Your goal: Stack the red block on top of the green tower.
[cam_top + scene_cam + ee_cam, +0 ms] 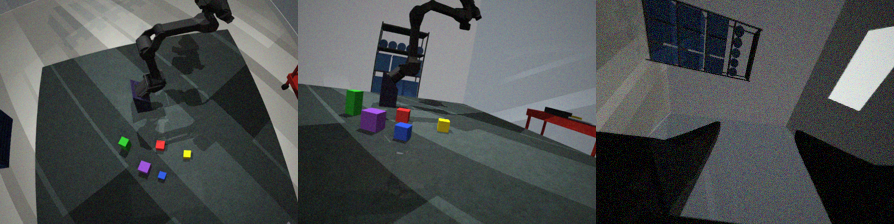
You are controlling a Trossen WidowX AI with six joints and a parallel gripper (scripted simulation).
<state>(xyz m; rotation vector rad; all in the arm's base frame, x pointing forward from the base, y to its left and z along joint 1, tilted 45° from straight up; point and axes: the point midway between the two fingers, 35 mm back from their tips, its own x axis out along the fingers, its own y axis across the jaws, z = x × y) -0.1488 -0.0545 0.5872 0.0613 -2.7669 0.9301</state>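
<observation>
Now: the red block 58 cm below my gripper tip, 39 cm ahead of it and 36 cm to the right of it. From my gripper tip the other things lie so: yellow block 58 cm below, 47 cm ahead, 25 cm to the right; then blue block 58 cm below, 53 cm ahead, 39 cm to the right; then purple block 57 cm below, 48 cm ahead, 46 cm to the right.
</observation>
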